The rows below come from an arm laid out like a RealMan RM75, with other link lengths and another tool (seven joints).
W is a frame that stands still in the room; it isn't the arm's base.
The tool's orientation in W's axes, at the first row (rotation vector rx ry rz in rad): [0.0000 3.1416 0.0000]
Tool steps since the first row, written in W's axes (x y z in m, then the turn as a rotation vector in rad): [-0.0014 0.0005 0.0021 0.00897 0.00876 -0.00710]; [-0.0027 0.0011 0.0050 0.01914 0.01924 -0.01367]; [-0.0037 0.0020 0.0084 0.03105 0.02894 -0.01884]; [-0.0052 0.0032 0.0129 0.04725 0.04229 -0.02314]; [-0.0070 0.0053 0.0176 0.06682 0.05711 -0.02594]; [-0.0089 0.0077 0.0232 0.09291 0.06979 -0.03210]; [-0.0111 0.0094 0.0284 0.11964 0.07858 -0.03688]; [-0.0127 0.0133 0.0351 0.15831 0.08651 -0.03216]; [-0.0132 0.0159 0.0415 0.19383 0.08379 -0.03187]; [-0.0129 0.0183 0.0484 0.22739 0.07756 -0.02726]
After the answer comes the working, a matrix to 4 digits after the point.
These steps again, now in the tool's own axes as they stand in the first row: [0.0014 0.0005 -0.0021 -0.00897 0.00876 0.00710]; [0.0027 0.0011 -0.0050 -0.01914 0.01924 0.01367]; [0.0037 0.0020 -0.0084 -0.03105 0.02894 0.01884]; [0.0052 0.0032 -0.0129 -0.04725 0.04229 0.02314]; [0.0070 0.0053 -0.0176 -0.06682 0.05711 0.02594]; [0.0089 0.0077 -0.0232 -0.09291 0.06979 0.03210]; [0.0111 0.0094 -0.0284 -0.11964 0.07858 0.03688]; [0.0127 0.0133 -0.0351 -0.15831 0.08651 0.03216]; [0.0132 0.0159 -0.0415 -0.19383 0.08379 0.03187]; [0.0129 0.0183 -0.0484 -0.22739 0.07756 0.02726]
The tool's axes in the first row as the columns of a matrix, in W's axes (rounded; the answer above uses it unrounded):
[-1.0000 0.0000 0.0000]
[0.0000 1.0000 0.0000]
[0.0000 0.0000 -1.0000]

